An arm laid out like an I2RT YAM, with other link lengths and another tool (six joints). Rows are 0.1 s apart.
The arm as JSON. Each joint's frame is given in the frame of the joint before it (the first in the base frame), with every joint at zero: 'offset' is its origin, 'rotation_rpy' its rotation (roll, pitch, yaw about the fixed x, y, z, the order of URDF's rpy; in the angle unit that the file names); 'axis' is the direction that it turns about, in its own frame. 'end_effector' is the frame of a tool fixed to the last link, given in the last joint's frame.
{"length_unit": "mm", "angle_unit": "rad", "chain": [
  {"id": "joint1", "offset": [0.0, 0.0, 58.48], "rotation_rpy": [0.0, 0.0, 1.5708], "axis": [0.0, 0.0, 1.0]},
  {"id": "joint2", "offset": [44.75, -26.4, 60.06], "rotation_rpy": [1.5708, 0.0, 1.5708], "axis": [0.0, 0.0, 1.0]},
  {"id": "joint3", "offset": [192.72, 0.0, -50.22], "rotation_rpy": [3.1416, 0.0, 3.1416], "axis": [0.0, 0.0, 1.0]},
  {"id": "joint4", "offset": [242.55, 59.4, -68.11], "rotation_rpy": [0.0, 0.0, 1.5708], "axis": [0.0, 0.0, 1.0]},
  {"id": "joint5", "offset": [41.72, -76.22, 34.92], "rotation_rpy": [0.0, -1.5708, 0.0], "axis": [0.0, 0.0, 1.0]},
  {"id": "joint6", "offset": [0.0, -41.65, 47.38], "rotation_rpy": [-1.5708, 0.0, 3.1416], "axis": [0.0, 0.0, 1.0]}
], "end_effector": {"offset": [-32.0, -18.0, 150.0], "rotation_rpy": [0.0, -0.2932, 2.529]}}
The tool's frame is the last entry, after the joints.
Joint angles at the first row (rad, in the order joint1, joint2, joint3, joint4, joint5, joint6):
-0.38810, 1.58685, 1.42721, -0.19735, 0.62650, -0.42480
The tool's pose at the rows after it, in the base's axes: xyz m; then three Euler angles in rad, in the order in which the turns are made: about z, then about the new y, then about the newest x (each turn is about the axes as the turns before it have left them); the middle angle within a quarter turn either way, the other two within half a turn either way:
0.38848, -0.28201, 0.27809, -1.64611, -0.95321, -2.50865
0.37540, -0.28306, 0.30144, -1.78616, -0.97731, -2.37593
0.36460, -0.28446, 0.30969, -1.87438, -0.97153, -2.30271
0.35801, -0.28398, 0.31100, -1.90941, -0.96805, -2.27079
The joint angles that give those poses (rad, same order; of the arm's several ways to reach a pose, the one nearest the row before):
-0.38848, 1.52350, 1.40257, -0.14233, 0.62297, -0.44418
-0.39400, 1.46788, 1.37744, -0.09431, 0.64876, -0.44318
-0.40094, 1.43373, 1.35755, -0.08001, 0.66723, -0.42458
-0.40458, 1.40362, 1.32625, -0.06558, 0.67150, -0.41738

